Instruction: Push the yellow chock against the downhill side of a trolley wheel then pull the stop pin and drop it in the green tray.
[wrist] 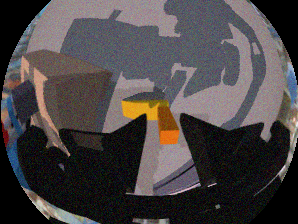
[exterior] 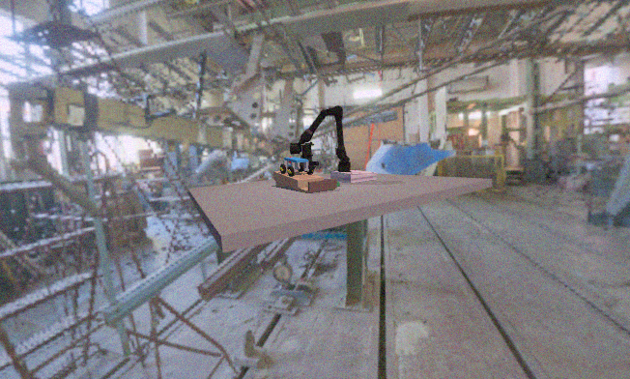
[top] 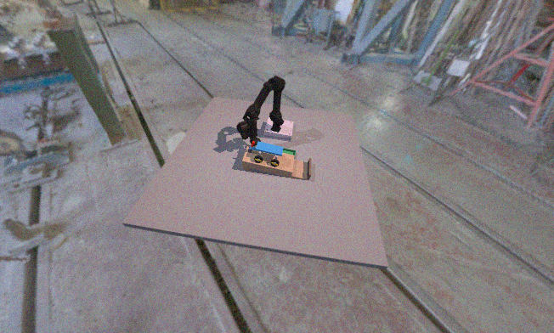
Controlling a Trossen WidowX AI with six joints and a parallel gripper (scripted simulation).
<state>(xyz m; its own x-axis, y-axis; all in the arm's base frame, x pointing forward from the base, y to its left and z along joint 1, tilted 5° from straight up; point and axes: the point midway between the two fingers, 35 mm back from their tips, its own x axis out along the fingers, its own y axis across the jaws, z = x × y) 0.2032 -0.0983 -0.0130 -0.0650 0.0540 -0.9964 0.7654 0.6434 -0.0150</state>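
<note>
Now: gripper tip 120 mm short of the red-headed stop pin, 50 mm to the right of it and 100 mm below it. The rest, counted from my gripper tip: raised end stop: 70 mm ahead, 420 mm to the left; then blue trolley: 120 mm ahead, 160 mm to the left, 80 mm above; then yellow chock: 20 mm ahead, 10 mm to the left, 10 mm below.
</note>
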